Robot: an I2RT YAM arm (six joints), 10 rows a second.
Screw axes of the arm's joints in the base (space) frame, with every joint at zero. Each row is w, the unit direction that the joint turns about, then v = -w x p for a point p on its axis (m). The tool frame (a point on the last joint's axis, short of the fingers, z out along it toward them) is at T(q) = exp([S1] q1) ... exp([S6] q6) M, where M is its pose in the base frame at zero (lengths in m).
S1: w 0 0 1 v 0 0 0
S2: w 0 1 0 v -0.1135 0 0.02
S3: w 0 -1 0 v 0.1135 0 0.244
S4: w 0 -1 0 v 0.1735 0 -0.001
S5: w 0 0 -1 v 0 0.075 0
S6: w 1 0 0 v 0 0.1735 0
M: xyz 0.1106 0 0.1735 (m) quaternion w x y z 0.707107 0 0.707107 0
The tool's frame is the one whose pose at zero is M.
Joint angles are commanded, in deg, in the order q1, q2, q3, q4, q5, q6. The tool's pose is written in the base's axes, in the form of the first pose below.
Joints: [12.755 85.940 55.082 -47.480 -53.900 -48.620]
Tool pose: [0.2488 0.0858 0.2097], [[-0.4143 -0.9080 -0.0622], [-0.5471 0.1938 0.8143], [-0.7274 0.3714 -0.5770]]
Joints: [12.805 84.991 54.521 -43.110 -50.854 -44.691]
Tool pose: [0.2531 0.0858 0.2114], [[-0.4162 -0.9093 0.0021], [-0.5499 0.2536 0.7958], [-0.7241 0.3301 -0.6056]]
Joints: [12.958 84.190 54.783 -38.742 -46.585 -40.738]
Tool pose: [0.2601 0.0864 0.2167], [[-0.4128 -0.9067 0.0864], [-0.5552 0.3257 0.7653], [-0.7220 0.2680 -0.6379]]
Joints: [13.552 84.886 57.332 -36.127 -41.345 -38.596]
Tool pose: [0.2726 0.0899 0.2260], [[-0.3937 -0.9036 0.1688], [-0.5766 0.3858 0.7202], [-0.7159 0.1862 -0.6729]]
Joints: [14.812 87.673 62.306 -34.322 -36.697 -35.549]
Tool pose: [0.2924 0.0993 0.2380], [[-0.3904 -0.8892 0.2384], [-0.5854 0.4396 0.6812], [-0.7106 0.1263 -0.6922]]
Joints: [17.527 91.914 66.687 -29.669 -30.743 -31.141]
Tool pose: [0.3151 0.1186 0.2416], [[-0.3889 -0.8649 0.3174], [-0.5889 0.4983 0.6363], [-0.7085 0.0606 -0.7031]]
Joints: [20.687 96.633 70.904 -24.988 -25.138 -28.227]
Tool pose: [0.3357 0.1429 0.2412], [[-0.3677 -0.8460 0.3862], [-0.5965 0.5332 0.5999], [-0.7134 -0.0098 -0.7007]]
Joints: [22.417 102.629 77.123 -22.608 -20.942 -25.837]
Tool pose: [0.3615 0.1629 0.2399], [[-0.3681 -0.8190 0.4401], [-0.5921 0.5714 0.5682], [-0.7169 -0.0515 -0.6953]]
